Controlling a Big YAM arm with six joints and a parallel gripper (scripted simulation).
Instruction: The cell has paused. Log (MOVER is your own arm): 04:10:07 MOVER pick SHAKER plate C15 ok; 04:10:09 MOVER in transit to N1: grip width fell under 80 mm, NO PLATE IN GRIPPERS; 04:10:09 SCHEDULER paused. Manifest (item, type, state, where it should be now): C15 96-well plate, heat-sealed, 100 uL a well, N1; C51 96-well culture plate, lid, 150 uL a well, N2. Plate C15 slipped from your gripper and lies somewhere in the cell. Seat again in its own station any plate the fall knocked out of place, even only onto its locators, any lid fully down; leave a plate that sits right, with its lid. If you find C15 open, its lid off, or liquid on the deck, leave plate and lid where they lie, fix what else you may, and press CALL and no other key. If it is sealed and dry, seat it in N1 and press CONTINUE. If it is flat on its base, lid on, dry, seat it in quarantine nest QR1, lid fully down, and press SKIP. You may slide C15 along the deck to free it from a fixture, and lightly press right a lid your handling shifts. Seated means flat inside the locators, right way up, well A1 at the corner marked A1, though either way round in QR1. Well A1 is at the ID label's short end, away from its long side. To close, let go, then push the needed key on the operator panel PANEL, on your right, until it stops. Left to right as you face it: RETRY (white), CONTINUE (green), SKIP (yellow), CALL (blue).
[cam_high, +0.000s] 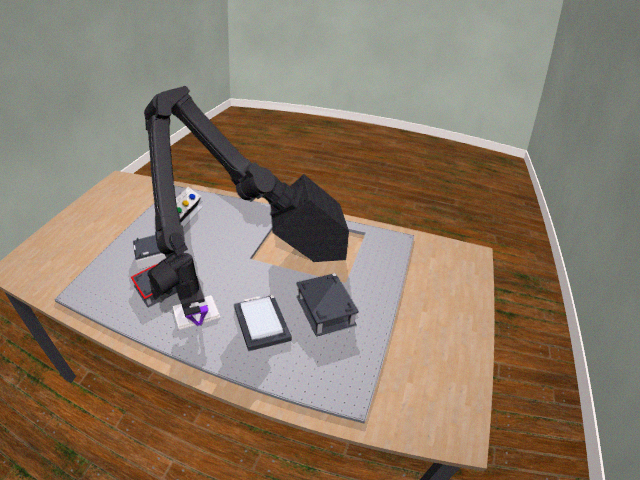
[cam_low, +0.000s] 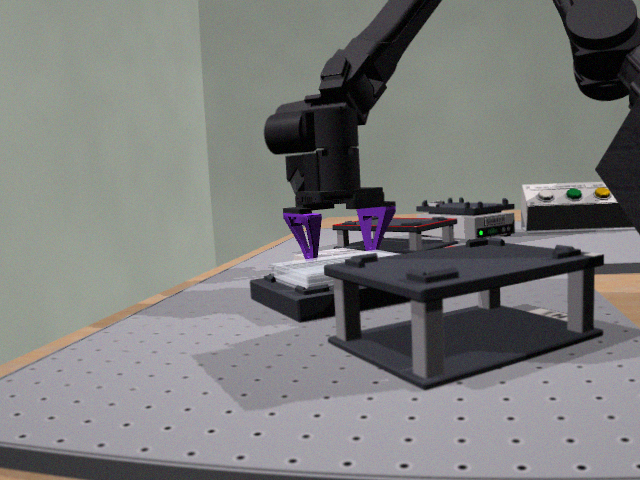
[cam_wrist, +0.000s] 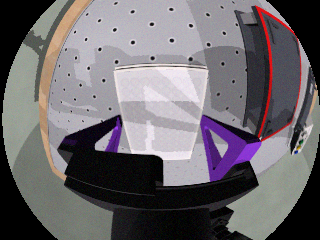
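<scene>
My hand is right at the white plate. The rest, counted from my hand: red-edged nest (70 mm behind, 160 mm to the right, 30 mm above); clear lid (20 mm behind, 200 mm to the left, 20 mm above); white key (340 mm behind, 260 mm to the right, 60 mm above).
</scene>
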